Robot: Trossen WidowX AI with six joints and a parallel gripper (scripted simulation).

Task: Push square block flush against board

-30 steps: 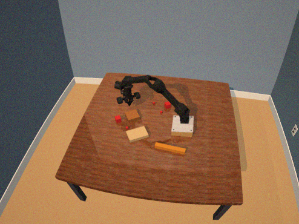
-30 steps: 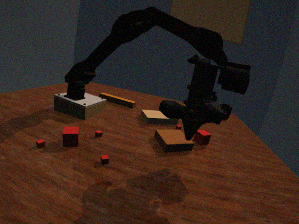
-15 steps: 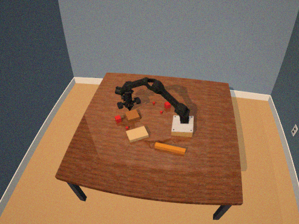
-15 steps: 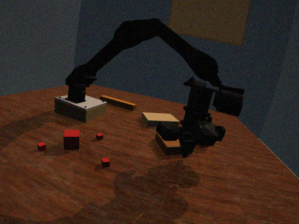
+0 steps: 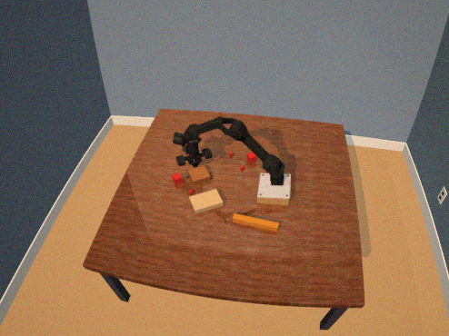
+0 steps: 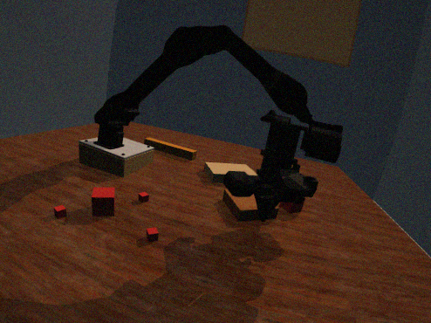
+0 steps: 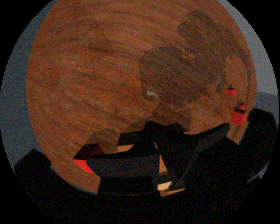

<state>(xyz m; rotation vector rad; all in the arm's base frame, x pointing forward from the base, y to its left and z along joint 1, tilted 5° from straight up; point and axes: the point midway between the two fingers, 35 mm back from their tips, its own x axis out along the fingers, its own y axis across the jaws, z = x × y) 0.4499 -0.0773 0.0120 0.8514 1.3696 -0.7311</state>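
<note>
The brown square block lies 30 mm behind my gripper tip, 50 mm to the left of it and 10 mm above it. Also, from my gripper tip: pale tan flat board: 110 mm behind, 230 mm to the left, 10 mm above; then long orange board: 370 mm behind, 320 mm to the left, 10 mm above.
</note>
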